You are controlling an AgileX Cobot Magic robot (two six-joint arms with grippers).
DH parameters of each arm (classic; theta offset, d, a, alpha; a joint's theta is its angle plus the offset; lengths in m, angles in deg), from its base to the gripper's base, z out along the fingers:
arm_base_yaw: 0 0.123 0 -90
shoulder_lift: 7.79 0 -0.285 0
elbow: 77.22 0 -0.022 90
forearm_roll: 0 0.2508 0 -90
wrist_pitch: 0 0 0.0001 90
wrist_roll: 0 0.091 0 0
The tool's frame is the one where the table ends.
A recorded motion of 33 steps. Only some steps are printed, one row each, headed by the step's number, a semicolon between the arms.
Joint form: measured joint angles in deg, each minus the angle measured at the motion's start. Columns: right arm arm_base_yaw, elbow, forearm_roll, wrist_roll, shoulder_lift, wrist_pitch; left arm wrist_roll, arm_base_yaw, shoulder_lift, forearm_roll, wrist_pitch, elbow.
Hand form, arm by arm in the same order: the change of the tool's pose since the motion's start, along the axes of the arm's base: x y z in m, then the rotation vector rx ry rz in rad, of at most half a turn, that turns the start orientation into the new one. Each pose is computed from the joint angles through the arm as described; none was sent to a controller.
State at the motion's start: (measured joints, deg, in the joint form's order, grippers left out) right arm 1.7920 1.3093 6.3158 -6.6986 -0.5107 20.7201; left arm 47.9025 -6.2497 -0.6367 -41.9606 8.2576 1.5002
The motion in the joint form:
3: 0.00 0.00 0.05 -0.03 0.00 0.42; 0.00 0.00 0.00 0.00 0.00 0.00
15: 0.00 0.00 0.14 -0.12 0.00 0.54; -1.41 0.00 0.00 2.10 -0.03 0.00
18: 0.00 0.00 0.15 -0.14 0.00 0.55; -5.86 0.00 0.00 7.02 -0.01 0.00
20: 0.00 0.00 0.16 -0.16 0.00 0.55; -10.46 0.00 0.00 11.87 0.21 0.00
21: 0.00 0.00 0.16 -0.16 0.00 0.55; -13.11 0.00 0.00 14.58 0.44 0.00
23: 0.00 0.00 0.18 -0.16 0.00 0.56; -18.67 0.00 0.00 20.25 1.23 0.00
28: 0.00 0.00 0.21 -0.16 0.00 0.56; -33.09 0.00 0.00 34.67 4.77 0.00
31: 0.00 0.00 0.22 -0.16 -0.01 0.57; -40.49 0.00 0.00 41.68 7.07 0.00
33: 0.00 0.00 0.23 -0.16 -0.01 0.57; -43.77 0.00 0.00 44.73 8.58 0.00
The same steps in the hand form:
3: -0.0002 0.0001 -0.0006 0.0001 0.0073 0.0010; 0.0000 0.0000 0.0000 0.0000 0.0000 0.0000
15: -0.0003 0.0002 -0.0008 0.0001 0.0093 0.0018; 0.0001 0.0004 -0.0003 0.0122 0.0006 0.0039
18: -0.0003 0.0002 -0.0008 -0.0001 0.0094 0.0020; 0.0002 0.0013 -0.0010 0.0213 0.0067 0.0131
20: -0.0003 0.0002 -0.0008 -0.0003 0.0094 0.0021; 0.0003 0.0020 -0.0019 0.0270 0.0157 0.0212
21: -0.0003 0.0002 -0.0008 -0.0003 0.0094 0.0021; 0.0003 0.0024 -0.0025 0.0290 0.0224 0.0253
23: -0.0003 0.0002 -0.0008 0.0001 0.0096 0.0021; 0.0004 0.0032 -0.0042 0.0337 0.0410 0.0335
28: -0.0003 0.0002 -0.0008 0.0006 0.0096 0.0022; 0.0000 0.0062 -0.0107 0.0444 0.1123 0.0649
31: -0.0003 0.0002 -0.0008 0.0008 0.0096 0.0022; -0.0003 0.0088 -0.0145 0.0438 0.1553 0.0925
33: -0.0003 0.0002 -0.0008 0.0009 0.0096 0.0022; -0.0007 0.0102 -0.0168 0.0436 0.1818 0.1082

